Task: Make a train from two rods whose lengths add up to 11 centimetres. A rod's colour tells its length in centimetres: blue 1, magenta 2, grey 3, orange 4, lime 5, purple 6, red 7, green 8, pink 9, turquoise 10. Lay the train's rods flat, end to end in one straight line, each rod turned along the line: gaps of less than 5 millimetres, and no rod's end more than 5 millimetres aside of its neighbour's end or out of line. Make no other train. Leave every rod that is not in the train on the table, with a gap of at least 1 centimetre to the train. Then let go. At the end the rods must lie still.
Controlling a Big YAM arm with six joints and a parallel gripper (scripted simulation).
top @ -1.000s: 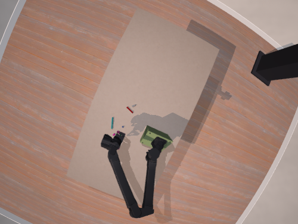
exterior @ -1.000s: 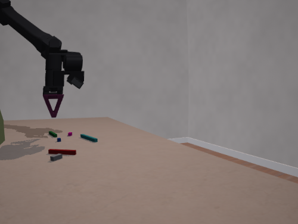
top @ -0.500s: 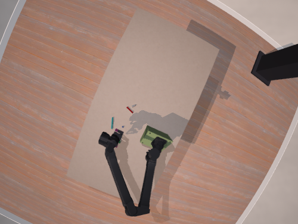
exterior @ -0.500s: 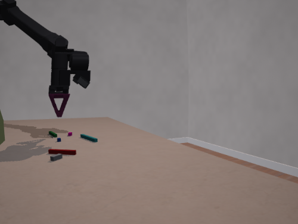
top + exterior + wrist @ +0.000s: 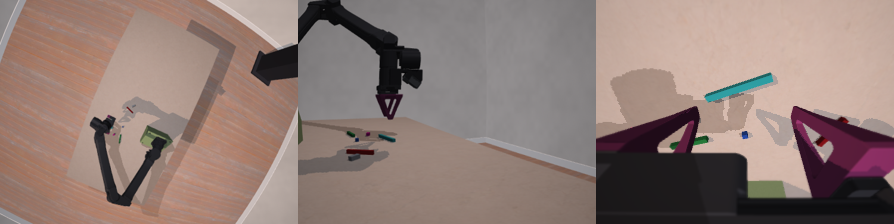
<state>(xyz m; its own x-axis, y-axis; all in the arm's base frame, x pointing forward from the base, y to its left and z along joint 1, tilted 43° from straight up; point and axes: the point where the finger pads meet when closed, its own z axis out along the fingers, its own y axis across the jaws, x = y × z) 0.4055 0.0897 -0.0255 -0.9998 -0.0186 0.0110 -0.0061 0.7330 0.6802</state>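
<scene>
Now: hand 21 cm to the left of the grey rod, 11 cm past it and 7 cm above it. The rest, counted from my hand: magenta rod: 10 cm to the left, 7 cm below, 6 cm behind; then blue rod: 10 cm behind, 7 cm below; then turquoise rod: 7 cm below, 1 cm to the left, 1 cm behind.
</scene>
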